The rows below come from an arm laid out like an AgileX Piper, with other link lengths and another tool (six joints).
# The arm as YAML. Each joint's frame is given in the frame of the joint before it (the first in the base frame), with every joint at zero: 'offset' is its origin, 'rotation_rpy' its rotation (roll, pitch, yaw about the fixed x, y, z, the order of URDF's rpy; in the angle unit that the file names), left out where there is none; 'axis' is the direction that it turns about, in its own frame. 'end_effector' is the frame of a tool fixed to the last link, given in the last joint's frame.
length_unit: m
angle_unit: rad
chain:
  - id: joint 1
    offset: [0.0, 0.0, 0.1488]
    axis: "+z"
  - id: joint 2
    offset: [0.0, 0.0, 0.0]
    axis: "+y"
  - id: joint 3
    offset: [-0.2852, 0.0, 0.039]
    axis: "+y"
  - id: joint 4
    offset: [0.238, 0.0, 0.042]
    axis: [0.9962, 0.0, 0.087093]
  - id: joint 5
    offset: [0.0, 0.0, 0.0]
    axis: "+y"
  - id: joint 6
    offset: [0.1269, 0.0, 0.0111]
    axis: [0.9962, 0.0, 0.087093]
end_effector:
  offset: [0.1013, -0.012, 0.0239]
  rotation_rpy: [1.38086, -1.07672, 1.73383]
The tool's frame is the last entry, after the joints.
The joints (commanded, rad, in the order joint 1, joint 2, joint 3, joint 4, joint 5, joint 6), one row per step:
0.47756 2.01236 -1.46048 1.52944 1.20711 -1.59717
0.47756 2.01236 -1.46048 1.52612 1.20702 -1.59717
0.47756 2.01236 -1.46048 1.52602 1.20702 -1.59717
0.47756 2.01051 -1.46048 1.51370 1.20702 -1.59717
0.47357 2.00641 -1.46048 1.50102 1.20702 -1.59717
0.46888 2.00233 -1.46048 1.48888 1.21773 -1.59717
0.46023 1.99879 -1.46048 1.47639 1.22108 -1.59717
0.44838 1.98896 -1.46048 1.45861 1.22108 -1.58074
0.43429 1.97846 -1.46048 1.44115 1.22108 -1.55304
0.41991 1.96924 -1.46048 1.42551 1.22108 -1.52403
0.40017 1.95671 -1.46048 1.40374 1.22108 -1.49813
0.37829 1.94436 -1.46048 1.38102 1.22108 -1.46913
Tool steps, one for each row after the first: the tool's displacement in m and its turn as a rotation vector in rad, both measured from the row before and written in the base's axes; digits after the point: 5 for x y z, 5 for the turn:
-0.00027 -0.00013 -0.00064 -0.00267 -0.00139 0.00141
-0.00001 0.00000 -0.00002 -0.00008 -0.00004 0.00004
-0.00125 -0.00058 -0.00147 -0.00894 -0.00671 0.00551
0.00011 -0.00200 -0.00050 -0.00822 -0.00884 0.00165
-0.00184 -0.00228 0.00051 -0.00403 -0.00572 0.01025
0.00133 -0.00349 -0.00048 -0.00728 -0.00728 -0.00018
0.00239 -0.00512 0.00081 -0.01289 -0.00015 -0.00804
0.00329 -0.00594 0.00096 -0.01428 0.01021 -0.01357
0.00363 -0.00596 0.00068 -0.01349 0.01339 -0.01542
0.00473 -0.00826 0.00099 -0.01681 0.00524 -0.01800
0.00537 -0.00916 0.00063 -0.01812 0.00820 -0.02132

